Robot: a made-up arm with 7 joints. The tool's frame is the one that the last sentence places. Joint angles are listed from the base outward.
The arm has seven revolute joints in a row. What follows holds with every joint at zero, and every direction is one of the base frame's. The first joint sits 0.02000 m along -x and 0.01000 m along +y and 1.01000 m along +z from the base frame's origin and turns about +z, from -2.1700 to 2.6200 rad. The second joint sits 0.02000 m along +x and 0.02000 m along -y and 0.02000 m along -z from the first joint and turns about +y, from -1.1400 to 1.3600 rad. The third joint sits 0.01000 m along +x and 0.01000 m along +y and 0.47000 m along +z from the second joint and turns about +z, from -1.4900 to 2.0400 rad. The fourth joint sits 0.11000 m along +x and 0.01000 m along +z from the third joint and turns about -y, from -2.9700 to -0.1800 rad. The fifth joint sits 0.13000 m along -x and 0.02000 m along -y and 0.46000 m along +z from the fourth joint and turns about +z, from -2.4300 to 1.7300 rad. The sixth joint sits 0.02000 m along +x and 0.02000 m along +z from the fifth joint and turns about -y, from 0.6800 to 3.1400 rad. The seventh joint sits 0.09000 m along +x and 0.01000 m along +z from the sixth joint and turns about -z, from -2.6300 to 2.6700 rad. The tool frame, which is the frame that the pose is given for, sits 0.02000 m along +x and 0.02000 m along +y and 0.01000 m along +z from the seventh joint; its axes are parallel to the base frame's.
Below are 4 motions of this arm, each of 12 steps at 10 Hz.
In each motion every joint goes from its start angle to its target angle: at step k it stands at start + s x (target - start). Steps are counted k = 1, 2, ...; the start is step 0. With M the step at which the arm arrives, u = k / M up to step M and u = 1 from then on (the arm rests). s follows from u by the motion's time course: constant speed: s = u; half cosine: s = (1 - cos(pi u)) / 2; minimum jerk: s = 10 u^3 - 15 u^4 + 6 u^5.
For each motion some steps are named. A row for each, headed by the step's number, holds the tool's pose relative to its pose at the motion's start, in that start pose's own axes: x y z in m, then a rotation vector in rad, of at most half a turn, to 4 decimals.
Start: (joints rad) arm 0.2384 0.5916 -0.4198 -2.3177 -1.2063 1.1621 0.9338
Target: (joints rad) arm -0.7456 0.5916 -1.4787 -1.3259 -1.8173 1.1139 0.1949
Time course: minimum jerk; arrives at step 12
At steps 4, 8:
4: 0.1426 -0.0293 -0.2579 0.0113 0.3332 0.0326
8: -0.0935 -0.0932 -1.0572 -0.3094 1.3024 0.2656

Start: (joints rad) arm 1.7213 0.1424 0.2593 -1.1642 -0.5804 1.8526 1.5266
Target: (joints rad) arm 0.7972 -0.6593 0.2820 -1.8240 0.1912 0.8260 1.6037
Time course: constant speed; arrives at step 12
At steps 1, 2, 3, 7, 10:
1: 0.0465 -0.0322 0.0013 -0.1093 0.0171 -0.0738
2: 0.0872 -0.0677 0.0048 -0.2159 0.0376 -0.1476
3: 0.1218 -0.1059 0.0102 -0.3195 0.0616 -0.2214
7: 0.1963 -0.2703 0.0456 -0.7009 0.1948 -0.5141
10: 0.1887 -0.3864 0.0764 -0.9444 0.3367 -0.7261

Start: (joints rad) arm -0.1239 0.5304 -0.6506 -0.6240 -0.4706 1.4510 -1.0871
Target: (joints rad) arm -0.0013 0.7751 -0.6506 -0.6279 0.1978 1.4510 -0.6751
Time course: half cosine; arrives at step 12
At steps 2, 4, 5, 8, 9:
2: 0.0193 0.0059 -0.0008 0.0221 -0.0338 -0.0045
4: 0.0712 0.0240 -0.0030 0.0899 -0.1207 -0.0176
5: 0.1047 0.0373 -0.0044 0.1404 -0.1731 -0.0267
8: 0.2062 0.0859 -0.0090 0.3259 -0.3096 -0.0574
9: 0.2327 0.1009 -0.0104 0.3827 -0.3387 -0.0662

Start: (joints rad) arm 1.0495 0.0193 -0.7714 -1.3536 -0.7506 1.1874 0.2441
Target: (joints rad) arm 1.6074 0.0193 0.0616 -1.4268 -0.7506 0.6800 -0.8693
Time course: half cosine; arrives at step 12
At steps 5, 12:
5: -0.2127 0.2129 0.1713 -0.0837 -0.1477 0.7996
12: -0.7676 0.3005 0.2573 -0.6107 -0.3296 2.0247

